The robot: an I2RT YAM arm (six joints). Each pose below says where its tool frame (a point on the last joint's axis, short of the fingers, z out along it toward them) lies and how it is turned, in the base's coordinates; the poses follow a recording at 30 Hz.
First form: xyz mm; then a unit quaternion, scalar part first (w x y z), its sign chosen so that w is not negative.
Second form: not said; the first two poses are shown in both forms.
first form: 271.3, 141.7, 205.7, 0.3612, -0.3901, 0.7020, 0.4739
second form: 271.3, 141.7, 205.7, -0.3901, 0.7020, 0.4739, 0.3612
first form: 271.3, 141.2, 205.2, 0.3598, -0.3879, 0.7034, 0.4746
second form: 271.3, 141.2, 205.2, -0.3879, 0.7034, 0.4746, 0.3598
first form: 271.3, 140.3, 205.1, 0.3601, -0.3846, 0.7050, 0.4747
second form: 271.3, 140.3, 205.1, -0.3846, 0.7050, 0.4747, 0.3601
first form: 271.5, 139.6, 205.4, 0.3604, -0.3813, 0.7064, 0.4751
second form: 271.5, 139.6, 205.4, -0.3813, 0.7064, 0.4751, 0.3604
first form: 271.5, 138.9, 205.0, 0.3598, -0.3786, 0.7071, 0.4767
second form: 271.5, 138.9, 205.0, -0.3786, 0.7071, 0.4767, 0.3598
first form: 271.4, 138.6, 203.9, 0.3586, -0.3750, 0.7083, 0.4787
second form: 271.4, 138.6, 203.9, -0.3750, 0.7083, 0.4787, 0.3586
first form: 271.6, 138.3, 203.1, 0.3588, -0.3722, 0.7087, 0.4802
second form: 271.6, 138.3, 203.1, -0.3722, 0.7087, 0.4802, 0.3588
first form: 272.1, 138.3, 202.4, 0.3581, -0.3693, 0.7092, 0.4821
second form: 272.1, 138.3, 202.4, -0.3693, 0.7092, 0.4821, 0.3581
